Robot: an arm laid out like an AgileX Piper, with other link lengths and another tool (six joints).
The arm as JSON. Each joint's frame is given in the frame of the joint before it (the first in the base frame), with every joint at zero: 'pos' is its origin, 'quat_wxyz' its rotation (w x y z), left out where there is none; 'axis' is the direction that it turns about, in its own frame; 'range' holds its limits. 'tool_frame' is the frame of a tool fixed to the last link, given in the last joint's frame.
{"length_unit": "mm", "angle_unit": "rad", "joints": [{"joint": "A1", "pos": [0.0, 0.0, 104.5], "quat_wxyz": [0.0, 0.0, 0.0, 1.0], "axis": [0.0, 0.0, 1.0], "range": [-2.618, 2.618]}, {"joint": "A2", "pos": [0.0, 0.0, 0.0], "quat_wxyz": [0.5, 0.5, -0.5, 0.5], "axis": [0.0, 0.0, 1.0], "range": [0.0, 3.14]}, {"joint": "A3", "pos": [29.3, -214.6, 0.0], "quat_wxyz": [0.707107, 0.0, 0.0, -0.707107], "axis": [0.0, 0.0, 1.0], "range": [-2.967, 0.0]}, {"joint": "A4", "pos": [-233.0, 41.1, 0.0], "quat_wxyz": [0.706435, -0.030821, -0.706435, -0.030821], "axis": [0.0, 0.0, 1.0], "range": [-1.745, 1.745]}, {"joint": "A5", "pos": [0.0, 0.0, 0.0], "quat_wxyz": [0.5, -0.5, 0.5, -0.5], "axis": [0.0, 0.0, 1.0], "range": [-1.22, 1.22]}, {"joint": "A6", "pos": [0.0, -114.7, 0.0], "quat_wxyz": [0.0, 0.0, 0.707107, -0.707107], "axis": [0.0, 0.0, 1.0], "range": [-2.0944, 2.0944]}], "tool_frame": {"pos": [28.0, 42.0, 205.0], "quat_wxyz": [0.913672, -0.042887, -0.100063, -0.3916]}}
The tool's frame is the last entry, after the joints.
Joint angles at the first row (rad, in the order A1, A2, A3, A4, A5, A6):
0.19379, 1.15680, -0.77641, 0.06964, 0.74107, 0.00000
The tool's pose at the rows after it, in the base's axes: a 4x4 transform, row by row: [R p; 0 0 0 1], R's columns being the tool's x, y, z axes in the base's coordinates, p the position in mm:
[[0.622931 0.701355 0.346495 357.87], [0.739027 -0.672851 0.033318 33.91], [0.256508 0.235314 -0.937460 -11.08], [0 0 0 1]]
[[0.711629 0.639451 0.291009 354.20], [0.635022 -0.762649 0.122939 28.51], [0.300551 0.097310 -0.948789 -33.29], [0 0 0 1]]
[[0.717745 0.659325 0.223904 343.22], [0.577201 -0.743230 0.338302 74.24], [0.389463 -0.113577 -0.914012 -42.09], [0 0 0 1]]
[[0.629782 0.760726 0.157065 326.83], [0.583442 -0.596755 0.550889 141.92], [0.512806 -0.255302 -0.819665 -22.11], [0 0 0 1]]
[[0.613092 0.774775 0.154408 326.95], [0.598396 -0.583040 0.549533 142.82], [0.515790 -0.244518 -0.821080 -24.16], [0 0 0 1]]
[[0.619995 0.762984 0.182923 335.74], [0.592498 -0.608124 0.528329 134.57], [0.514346 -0.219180 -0.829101 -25.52], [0 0 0 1]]
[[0.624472 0.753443 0.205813 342.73], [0.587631 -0.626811 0.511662 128.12], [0.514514 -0.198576 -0.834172 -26.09], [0 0 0 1]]
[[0.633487 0.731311 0.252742 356.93], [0.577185 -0.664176 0.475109 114.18], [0.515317 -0.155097 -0.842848 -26.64], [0 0 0 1]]
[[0.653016 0.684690 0.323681 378.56], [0.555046 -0.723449 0.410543 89.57], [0.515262 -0.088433 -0.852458 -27.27], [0 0 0 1]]
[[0.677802 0.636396 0.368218 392.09], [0.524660 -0.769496 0.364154 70.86], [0.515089 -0.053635 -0.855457 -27.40], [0 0 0 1]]
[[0.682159 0.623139 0.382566 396.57], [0.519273 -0.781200 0.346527 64.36], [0.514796 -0.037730 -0.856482 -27.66], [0 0 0 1]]
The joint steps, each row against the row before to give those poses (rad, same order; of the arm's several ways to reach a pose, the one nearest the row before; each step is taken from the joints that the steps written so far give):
-0.11844, 0.04099, 0.00001, 0.16545, -0.00535, -0.11435
-0.12624, 0.07826, 0.00000, 0.18901, 0.01072, -0.10430
-0.09544, 0.07897, -0.00400, 0.29924, 0.12115, -0.22741
-0.02904, 0.04874, -0.00003, 0.22453, 0.18232, -0.22510
-0.00001, 0.01116, 0.00000, 0.00204, -0.00057, -0.03055
-0.00001, 0.00000, 0.00000, -0.00168, -0.03752, 0.00191
-0.00002, -0.00001, 0.00000, 0.00000, -0.02944, -0.00001
0.00003, 0.00004, 0.00002, 0.00003, -0.06163, -0.00002
-0.00003, 0.00430, -0.00004, -0.00004, -0.10292, 0.00505
0.00000, 0.00423, 0.00004, 0.00003, -0.07378, 0.02180
0.00000, 0.00338, -0.00001, -0.00003, -0.02558, 0.00004

